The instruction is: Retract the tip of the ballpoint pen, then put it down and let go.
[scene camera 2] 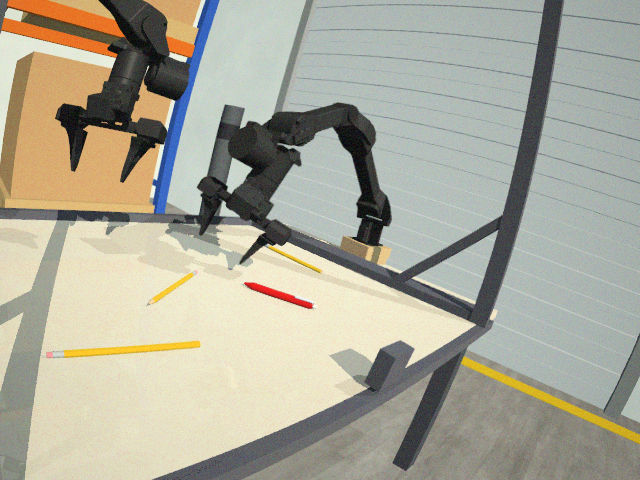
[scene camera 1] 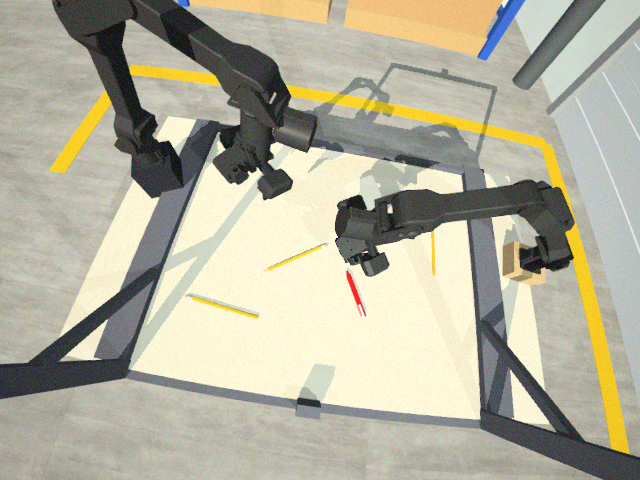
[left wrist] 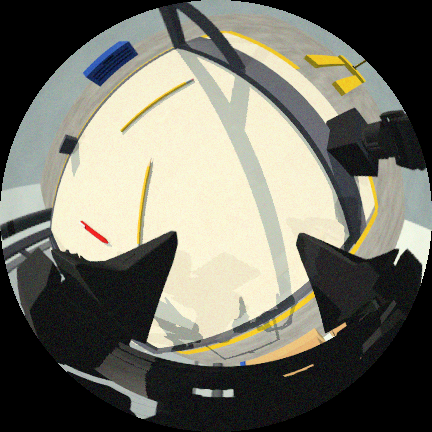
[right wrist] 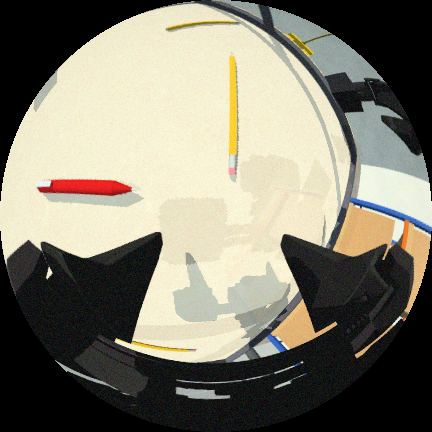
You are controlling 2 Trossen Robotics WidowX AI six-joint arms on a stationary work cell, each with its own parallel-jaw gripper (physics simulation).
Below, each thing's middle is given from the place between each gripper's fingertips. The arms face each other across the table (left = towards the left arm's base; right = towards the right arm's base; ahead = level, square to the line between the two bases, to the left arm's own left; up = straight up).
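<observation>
The tan block point(scene camera 1: 511, 269) is 770 mm to the right of my left hand, 40 mm ahead of it and 120 mm below it. There's also the red ballpoint pen point(right wrist: 83, 186), and that's 300 mm to the right of my left hand, 160 mm behind it and 140 mm below it.
Measured from my right hand, the tan block is 70 mm ahead, 520 mm to the right and 20 mm below. As for the red ballpoint pen, my right hand is 40 mm above it, 130 mm past it and 50 mm to the left of it.
</observation>
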